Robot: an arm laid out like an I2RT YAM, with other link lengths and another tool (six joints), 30 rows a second.
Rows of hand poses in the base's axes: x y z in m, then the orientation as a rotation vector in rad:
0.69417, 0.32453, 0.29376, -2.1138, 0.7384, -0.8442
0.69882, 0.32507, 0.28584, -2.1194, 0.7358, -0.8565
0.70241, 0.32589, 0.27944, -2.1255, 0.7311, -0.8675
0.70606, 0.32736, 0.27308, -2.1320, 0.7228, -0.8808
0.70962, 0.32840, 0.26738, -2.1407, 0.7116, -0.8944
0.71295, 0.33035, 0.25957, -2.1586, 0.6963, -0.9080
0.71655, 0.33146, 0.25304, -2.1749, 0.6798, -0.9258
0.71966, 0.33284, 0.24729, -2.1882, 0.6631, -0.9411
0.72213, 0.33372, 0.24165, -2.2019, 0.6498, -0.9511
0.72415, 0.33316, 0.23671, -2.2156, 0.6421, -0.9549
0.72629, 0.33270, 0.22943, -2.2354, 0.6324, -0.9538
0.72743, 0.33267, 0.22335, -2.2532, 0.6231, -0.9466
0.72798, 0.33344, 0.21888, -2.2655, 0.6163, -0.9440
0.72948, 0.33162, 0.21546, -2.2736, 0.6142, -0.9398
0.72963, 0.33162, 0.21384, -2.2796, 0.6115, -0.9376
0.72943, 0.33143, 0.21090, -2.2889, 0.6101, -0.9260
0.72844, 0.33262, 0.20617, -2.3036, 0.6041, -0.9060
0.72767, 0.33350, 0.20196, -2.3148, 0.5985, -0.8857
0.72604, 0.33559, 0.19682, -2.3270, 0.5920, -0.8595
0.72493, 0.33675, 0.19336, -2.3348, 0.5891, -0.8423
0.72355, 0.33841, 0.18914, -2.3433, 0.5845, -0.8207
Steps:
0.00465, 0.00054, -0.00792, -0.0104, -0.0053, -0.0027
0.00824, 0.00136, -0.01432, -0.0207, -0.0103, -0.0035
0.01189, 0.00283, -0.02068, -0.0327, -0.0177, -0.0026
0.01545, 0.00387, -0.02638, -0.0469, -0.0251, 0.0002
0.01878, 0.00582, -0.03419, -0.0692, -0.0297, 0.0059
0.02238, 0.00693, -0.04072, -0.0922, -0.0377, 0.0106
0.02549, 0.00831, -0.04647, -0.1117, -0.0456, 0.0163
0.02796, 0.00919, -0.05211, -0.1289, -0.0492, 0.0216
0.02998, 0.00863, -0.05705, -0.1427, -0.0475, 0.0252
0.03212, 0.00817, -0.06433, -0.1596, -0.0410, 0.0319
0.03326, 0.00814, -0.07041, -0.1721, -0.0321, 0.0406
0.03381, 0.00891, -0.07488, -0.1819, -0.0273, 0.0459
0.03531, 0.00709, -0.07830, -0.1869, -0.0220, 0.0487
0.03546, 0.00709, -0.07992, -0.1913, -0.0190, 0.0512
0.03526, 0.00690, -0.08286, -0.1940, -0.0090, 0.0562
0.03427, 0.00809, -0.08759, -0.1981, 0.0065, 0.0673
0.03350, 0.00897, -0.09180, -0.1993, 0.0206, 0.0783
0.03187, 0.01106, -0.09694, -0.1990, 0.0382, 0.0920
0.03076, 0.01222, -0.10040, -0.1986, 0.0501, 0.1000
0.02938, 0.01388, -0.10462, -0.1973, 0.0642, 0.1107

